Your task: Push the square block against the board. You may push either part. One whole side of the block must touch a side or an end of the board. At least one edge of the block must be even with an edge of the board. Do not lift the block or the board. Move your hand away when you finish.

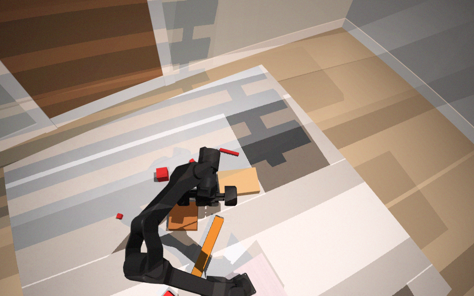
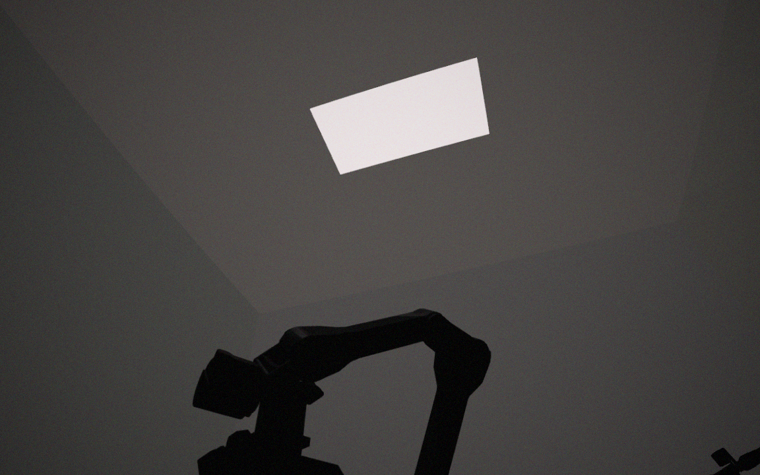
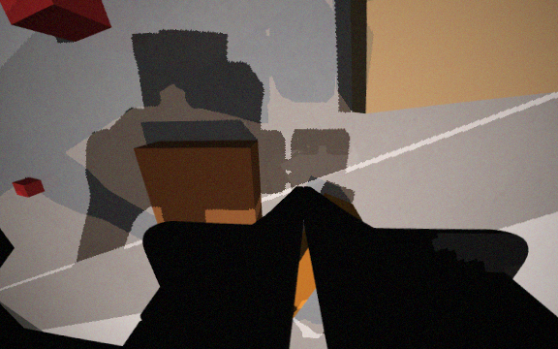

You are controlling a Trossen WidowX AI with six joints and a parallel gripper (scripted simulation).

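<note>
My gripper tip is 10 mm short of the square orange block, 90 mm to the right of it and 50 mm above it. Also, from my gripper tip: long orange bar 120 mm behind, 60 mm to the left, 50 mm below; thin red bar 180 mm ahead, 180 mm to the right, 60 mm below; tan board 40 mm ahead, 150 mm to the right, 50 mm below.
</note>
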